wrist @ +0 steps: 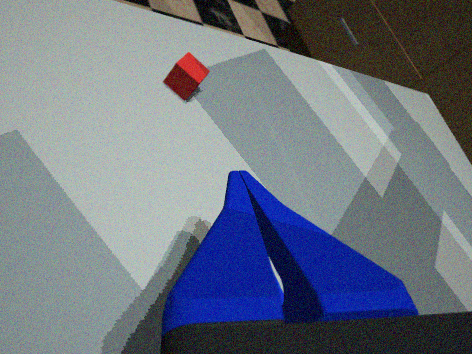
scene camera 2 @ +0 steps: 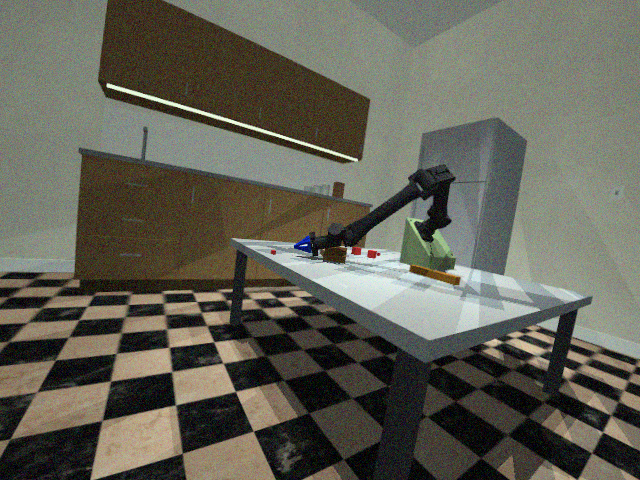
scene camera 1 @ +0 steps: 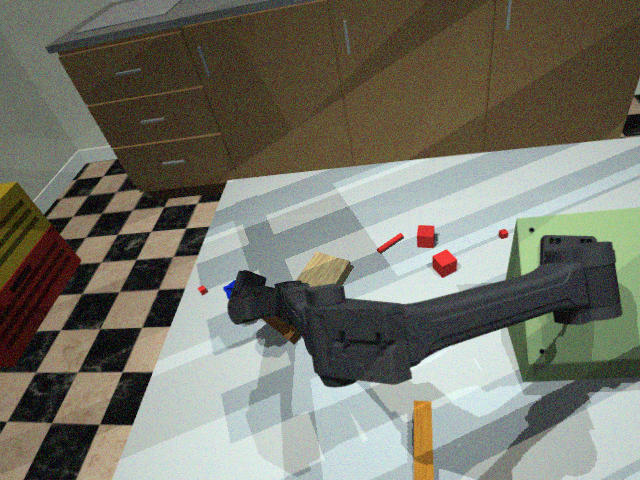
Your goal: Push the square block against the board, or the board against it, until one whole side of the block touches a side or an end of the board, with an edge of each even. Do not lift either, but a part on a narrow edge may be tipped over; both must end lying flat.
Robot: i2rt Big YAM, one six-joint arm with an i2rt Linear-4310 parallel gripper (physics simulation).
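Pixels of known places: gripper, fingertip midpoint: (wrist: 236, 183) (scene camera 2: 294, 246) (scene camera 1: 225, 288); arm's base, origin of the base link: (scene camera 2: 422, 232).
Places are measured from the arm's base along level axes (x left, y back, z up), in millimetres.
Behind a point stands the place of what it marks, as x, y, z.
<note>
My gripper (scene camera 1: 227, 289) @(-80, -715, -142) (scene camera 2: 295, 245) @(-80, -715, -142) (wrist: 236, 183) @(-80, -715, -142) is shut and empty, its blue fingertips together low over the table's far-left part. The pale wooden board (scene camera 1: 327, 268) @(-150, -469, -152) lies flat behind the gripper in scene camera 1; its near part is hidden by the arm. The square brown block (scene camera 1: 283, 329) @(29, -544, -149) (scene camera 2: 334, 254) @(19, -566, -150) is mostly hidden under the wrist in scene camera 1. In scene camera 2 it looks taller than a flat block, apparently tipped up; its exact tilt is unclear. Whether block and board touch is hidden. Neither shows in the wrist view.
A small red cube (scene camera 1: 202, 290) @(-96, -795, -168) (scene camera 2: 272, 252) @(-97, -805, -175) (wrist: 186, 76) @(-96, -793, -169) lies beyond the fingertips near the table edge. Two larger red cubes (scene camera 1: 425, 236) @(-243, -231, -144) (scene camera 1: 444, 263) @(-150, -192, -143), a red stick (scene camera 1: 390, 242) @(-252, -319, -170) and a tiny red cube (scene camera 1: 503, 234) @(-265, -43, -168) lie toward the green base (scene camera 1: 532, 289). An orange bar (scene camera 1: 422, 434) @(236, -251, -151) (scene camera 2: 434, 274) @(304, -265, -164) lies in front.
</note>
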